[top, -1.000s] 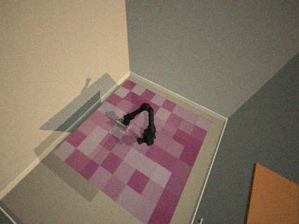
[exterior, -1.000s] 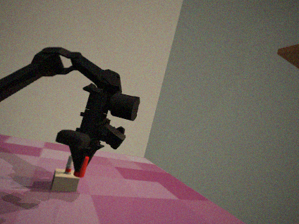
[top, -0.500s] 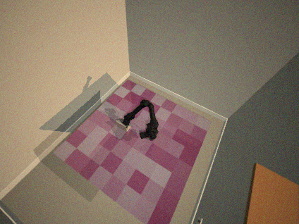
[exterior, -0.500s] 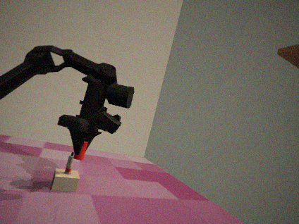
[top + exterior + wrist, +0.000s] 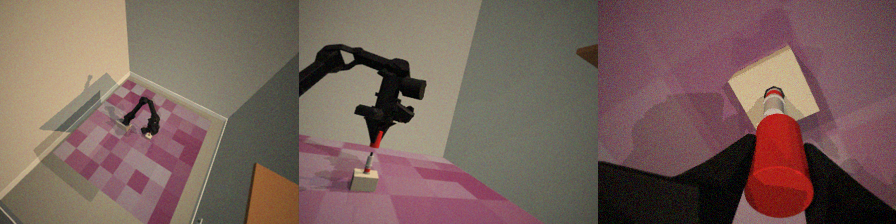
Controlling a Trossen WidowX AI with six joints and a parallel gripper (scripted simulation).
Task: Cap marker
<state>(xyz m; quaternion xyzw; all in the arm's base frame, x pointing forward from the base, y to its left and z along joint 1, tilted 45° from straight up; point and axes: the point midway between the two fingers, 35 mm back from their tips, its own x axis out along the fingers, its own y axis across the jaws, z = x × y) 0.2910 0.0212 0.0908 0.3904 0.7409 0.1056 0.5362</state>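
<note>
My gripper tip is 12 cm above the holder block. Also, from my gripper tip: red cap: 1 cm above.
</note>
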